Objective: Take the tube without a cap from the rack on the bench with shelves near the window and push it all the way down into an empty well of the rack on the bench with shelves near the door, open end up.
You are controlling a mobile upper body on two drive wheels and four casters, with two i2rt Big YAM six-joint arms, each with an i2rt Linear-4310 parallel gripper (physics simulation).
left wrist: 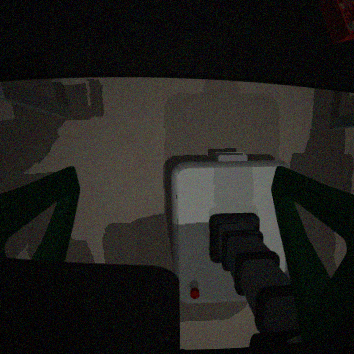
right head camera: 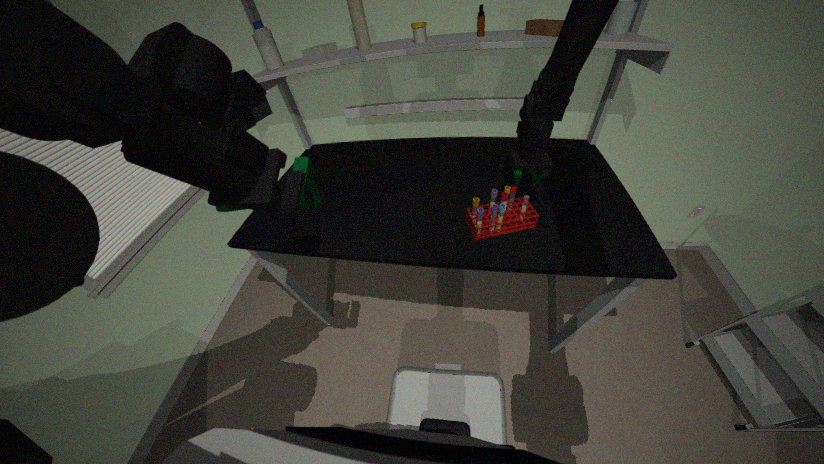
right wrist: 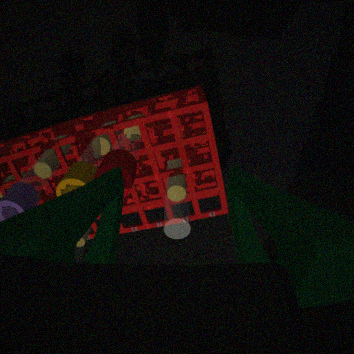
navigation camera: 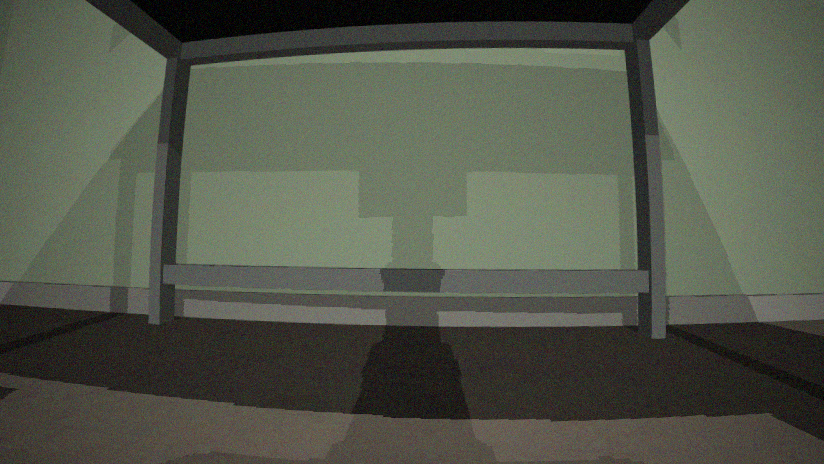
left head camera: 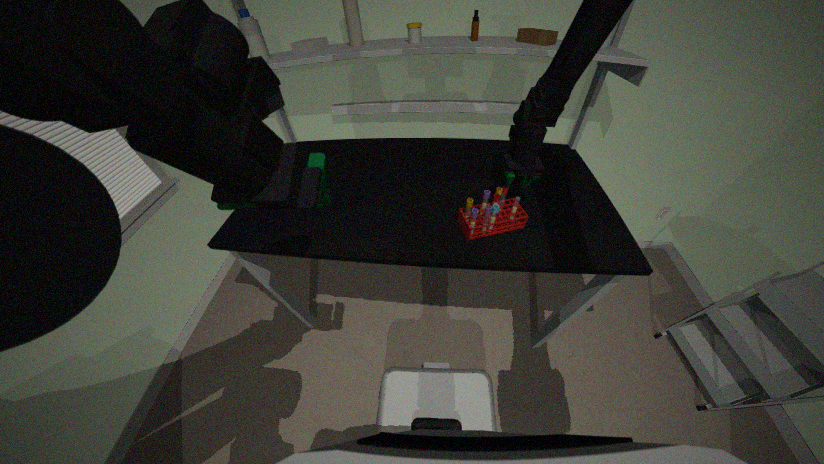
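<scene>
The red rack [left head camera: 497, 231] [right head camera: 507, 231] [right wrist: 218, 165] stands on the dark bench, right of centre in the head views; a corner of it shows in the left wrist view [left wrist: 347, 36]. The clear tube without a cap [left head camera: 514, 210] [right head camera: 524, 209] [right wrist: 177, 229] stands upright near the rack's right end. My right gripper [left head camera: 520, 179] [right head camera: 528, 176] [right wrist: 175, 177] is partly open and empty, just behind and above that tube; in the right wrist view the tube's rim appears between the fingers. My left gripper [left head camera: 275, 201] [right head camera: 268, 204] [left wrist: 175, 177] is wide open and empty at the bench's left. The second rack is not visible.
Several capped tubes, with yellow, purple, red and light blue caps, fill the rack's left part. Behind the bench [left head camera: 374, 230] a shelf [left head camera: 444, 43] holds a jar [left head camera: 414, 33], a brown bottle [left head camera: 475, 28] and a box [left head camera: 536, 36]. A metal step unit [left head camera: 743, 340] stands at right.
</scene>
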